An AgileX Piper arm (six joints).
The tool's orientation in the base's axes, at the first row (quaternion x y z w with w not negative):
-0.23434, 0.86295, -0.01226, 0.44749
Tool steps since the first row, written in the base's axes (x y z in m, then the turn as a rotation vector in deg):
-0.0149, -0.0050, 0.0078, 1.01, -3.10, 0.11
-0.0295, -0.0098, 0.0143, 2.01, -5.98, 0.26
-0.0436, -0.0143, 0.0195, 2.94, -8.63, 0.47
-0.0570, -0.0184, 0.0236, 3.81, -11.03, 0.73
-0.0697, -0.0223, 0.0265, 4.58, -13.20, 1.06
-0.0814, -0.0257, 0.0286, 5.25, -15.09, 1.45
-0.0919, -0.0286, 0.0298, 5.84, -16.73, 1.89
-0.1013, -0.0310, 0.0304, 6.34, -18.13, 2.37
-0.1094, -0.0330, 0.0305, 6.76, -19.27, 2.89
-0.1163, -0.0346, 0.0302, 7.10, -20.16, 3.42
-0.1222, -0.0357, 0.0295, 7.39, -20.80, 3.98
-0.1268, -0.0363, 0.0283, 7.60, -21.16, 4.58
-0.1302, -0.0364, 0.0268, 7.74, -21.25, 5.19
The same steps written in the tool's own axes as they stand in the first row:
0.0034, -0.0004, -0.0172, 0.71, -3.18, 0.14
0.0076, -0.0004, -0.0334, 1.30, -6.17, 0.28
0.0123, -0.0001, -0.0483, 1.79, -8.94, 0.38
0.0175, 0.0006, -0.0620, 2.16, -11.48, 0.45
0.0231, 0.0015, -0.0743, 2.43, -13.79, 0.44
0.0286, 0.0026, -0.0853, 2.59, -15.83, 0.37
0.0340, 0.0038, -0.0948, 2.64, -17.62, 0.26
0.0392, 0.0053, -0.1029, 2.61, -19.18, 0.09
0.0439, 0.0066, -0.1096, 2.48, -20.47, -0.11
0.0482, 0.0080, -0.1151, 2.28, -21.52, -0.33
0.0521, 0.0095, -0.1195, 1.97, -22.34, -0.56
0.0555, 0.0111, -0.1225, 1.56, -22.88, -0.82
0.0583, 0.0127, -0.1242, 1.06, -23.15, -1.09

